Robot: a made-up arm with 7 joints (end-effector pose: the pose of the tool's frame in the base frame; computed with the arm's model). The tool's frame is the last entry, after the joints.
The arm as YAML. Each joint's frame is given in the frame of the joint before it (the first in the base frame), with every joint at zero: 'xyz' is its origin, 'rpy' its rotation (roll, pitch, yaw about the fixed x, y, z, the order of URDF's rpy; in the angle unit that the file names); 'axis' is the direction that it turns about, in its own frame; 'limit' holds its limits. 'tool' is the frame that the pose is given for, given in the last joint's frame.
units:
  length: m
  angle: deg
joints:
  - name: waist
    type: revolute
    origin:
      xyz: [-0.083, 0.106, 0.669]
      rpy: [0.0, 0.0, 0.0]
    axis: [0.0, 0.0, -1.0]
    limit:
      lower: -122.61
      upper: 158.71
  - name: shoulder
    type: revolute
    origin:
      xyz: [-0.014, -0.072, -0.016]
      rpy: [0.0, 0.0, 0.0]
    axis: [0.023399, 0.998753, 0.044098]
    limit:
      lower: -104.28
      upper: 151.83
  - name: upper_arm
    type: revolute
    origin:
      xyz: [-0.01, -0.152, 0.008]
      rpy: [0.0, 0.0, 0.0]
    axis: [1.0, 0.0, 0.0]
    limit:
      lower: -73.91
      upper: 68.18
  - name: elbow
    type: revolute
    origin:
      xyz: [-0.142, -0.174, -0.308]
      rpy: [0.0, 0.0, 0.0]
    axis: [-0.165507, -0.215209, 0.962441]
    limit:
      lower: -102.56
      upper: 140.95
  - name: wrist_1
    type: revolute
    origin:
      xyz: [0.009, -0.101, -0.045]
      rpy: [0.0, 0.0, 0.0]
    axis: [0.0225, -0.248, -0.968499]
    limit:
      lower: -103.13
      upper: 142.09
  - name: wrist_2
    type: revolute
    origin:
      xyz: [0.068, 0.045, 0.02]
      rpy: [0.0, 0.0, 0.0]
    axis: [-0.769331, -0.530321, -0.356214]
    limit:
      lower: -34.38
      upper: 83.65
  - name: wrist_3
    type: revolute
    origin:
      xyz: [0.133, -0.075, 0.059]
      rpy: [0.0, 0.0, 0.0]
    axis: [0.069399, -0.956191, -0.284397]
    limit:
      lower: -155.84
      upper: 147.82
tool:
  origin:
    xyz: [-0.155, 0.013, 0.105]
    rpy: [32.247, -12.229, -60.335]
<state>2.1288 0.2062 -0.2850 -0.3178 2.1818 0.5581 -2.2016</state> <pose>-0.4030 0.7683 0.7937 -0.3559 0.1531 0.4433 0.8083</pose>
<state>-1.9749 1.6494 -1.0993 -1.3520 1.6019 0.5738 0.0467</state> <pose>0.3357 0.4509 0.7932 0.2979 -0.9380 -0.0649 0.1652</pose>
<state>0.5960 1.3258 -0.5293 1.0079 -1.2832 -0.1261 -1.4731</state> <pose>-0.5047 0.0412 0.8192 -0.1424 0.4475 0.8010 0.3713</pose>
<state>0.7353 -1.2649 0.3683 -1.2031 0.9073 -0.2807 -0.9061</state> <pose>-0.3870 -0.3565 0.2029 0.7388 -0.1337 -0.6576 0.0616</pose>
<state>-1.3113 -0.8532 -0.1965 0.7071 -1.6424 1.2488 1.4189</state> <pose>0.4156 0.1063 0.3399 -0.6868 -0.1163 -0.6710 0.2540</pose>
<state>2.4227 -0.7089 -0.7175 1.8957 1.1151 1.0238 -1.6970</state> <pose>-0.0738 0.4171 0.5825 0.6167 -0.1301 0.7663 0.1245</pose>
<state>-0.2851 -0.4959 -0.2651 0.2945 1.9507 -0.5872 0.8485</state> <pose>0.0426 -0.4718 0.4160 -0.5006 0.6454 0.5642 0.1210</pose>
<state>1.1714 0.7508 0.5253 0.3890 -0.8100 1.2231 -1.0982</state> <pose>-0.4291 0.2669 0.7359 0.0124 0.0594 -0.6661 0.7434</pose>
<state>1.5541 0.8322 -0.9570 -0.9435 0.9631 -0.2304 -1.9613</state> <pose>-0.8212 0.0379 1.1227 -0.1029 -0.4192 0.8518 0.2967</pose>
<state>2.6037 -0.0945 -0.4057 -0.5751 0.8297 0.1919 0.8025</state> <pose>-0.2395 0.7031 0.4687 0.8181 0.0648 0.2742 0.5013</pose>
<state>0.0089 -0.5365 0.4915 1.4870 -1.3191 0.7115 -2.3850</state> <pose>-0.3192 -0.0244 0.2162 -0.7257 -0.5230 0.0852 0.4388</pose>
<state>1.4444 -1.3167 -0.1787 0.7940 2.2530 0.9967 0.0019</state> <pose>-0.4934 -0.0117 0.5695 0.1130 0.5563 0.3112 0.7622</pose>
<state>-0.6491 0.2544 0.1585 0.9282 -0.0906 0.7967 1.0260</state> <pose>-0.0035 -0.2726 0.3360 0.7607 -0.4422 0.1240 0.4587</pose>
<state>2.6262 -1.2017 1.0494 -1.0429 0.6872 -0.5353 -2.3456</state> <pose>-0.6928 0.0567 0.1864 0.6082 -0.3123 -0.5239 0.5080</pose>
